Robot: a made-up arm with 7 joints. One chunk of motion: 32 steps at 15 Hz.
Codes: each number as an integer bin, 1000 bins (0 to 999) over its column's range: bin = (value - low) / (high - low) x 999, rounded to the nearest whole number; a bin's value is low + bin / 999 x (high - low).
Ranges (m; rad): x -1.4..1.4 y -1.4..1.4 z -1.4..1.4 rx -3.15..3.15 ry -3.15..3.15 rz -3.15..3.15
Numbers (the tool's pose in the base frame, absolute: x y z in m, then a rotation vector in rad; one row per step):
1: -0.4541 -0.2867 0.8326 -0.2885 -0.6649 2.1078
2: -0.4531 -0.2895 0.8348 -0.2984 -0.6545 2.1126
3: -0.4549 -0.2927 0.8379 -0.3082 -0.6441 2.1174
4: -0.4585 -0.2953 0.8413 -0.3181 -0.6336 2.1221
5: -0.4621 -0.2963 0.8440 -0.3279 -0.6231 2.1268
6: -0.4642 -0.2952 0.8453 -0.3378 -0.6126 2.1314
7: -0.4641 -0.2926 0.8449 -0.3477 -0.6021 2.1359
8: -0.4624 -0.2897 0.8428 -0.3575 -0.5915 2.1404
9: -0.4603 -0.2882 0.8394 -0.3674 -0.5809 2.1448
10: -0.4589 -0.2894 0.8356 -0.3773 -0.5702 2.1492
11: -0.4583 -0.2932 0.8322 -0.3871 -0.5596 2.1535
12: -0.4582 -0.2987 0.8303 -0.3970 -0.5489 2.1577
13: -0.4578 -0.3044 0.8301 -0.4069 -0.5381 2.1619
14: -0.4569 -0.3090 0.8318 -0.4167 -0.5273 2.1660
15: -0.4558 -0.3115 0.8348 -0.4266 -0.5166 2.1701
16: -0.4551 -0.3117 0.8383 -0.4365 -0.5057 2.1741
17: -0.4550 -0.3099 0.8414 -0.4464 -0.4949 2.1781
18: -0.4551 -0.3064 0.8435 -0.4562 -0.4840 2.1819
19: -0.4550 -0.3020 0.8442 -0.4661 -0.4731 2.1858
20: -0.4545 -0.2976 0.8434 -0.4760 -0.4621 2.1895
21: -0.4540 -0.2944 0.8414 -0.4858 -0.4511 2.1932
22: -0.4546 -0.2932 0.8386 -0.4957 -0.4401 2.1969
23: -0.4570 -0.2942 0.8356 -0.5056 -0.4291 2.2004
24: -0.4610 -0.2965 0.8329 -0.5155 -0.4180 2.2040
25: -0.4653 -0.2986 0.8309 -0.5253 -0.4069 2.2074
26: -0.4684 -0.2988 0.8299 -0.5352 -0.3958 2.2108
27: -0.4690 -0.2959 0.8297 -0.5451 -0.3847 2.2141
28: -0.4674 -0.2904 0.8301 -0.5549 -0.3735 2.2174
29: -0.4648 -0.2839 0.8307 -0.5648 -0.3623 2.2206
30: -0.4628 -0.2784 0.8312 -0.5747 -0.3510 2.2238
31: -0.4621 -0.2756 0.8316 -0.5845 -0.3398 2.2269
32: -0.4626 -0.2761 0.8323 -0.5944 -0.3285 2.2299
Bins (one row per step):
1: 337 397 797 454 394 834
2: 338 396 797 452 396 834
3: 337 395 798 451 397 835
4: 336 394 800 449 399 836
5: 335 394 801 448 401 837
6: 334 394 801 446 402 837
7: 334 395 801 444 404 838
8: 335 396 800 443 406 839
9: 335 397 799 441 407 840
10: 336 396 798 440 409 840
11: 336 395 796 438 411 841
12: 336 393 796 437 412 842
13: 336 391 796 435 414 842
14: 336 389 796 433 416 843
15: 337 388 797 432 418 844
16: 337 388 799 430 419 844
17: 337 389 800 429 421 845
18: 337 390 800 427 423 845
19: 337 392 801 426 424 846
20: 337 393 800 424 426 847
21: 338 394 800 422 428 847
22: 337 395 799 421 430 848
23: 336 395 798 419 431 848
24: 335 394 797 418 433 849
25: 333 393 796 416 435 850
26: 332 393 796 415 437 850
27: 332 394 796 413 438 851
28: 333 396 796 412 440 851
29: 334 398 796 410 442 852
30: 334 400 796 408 444 852
31: 335 401 796 407 446 853
32: 334 401 796 405 447 853

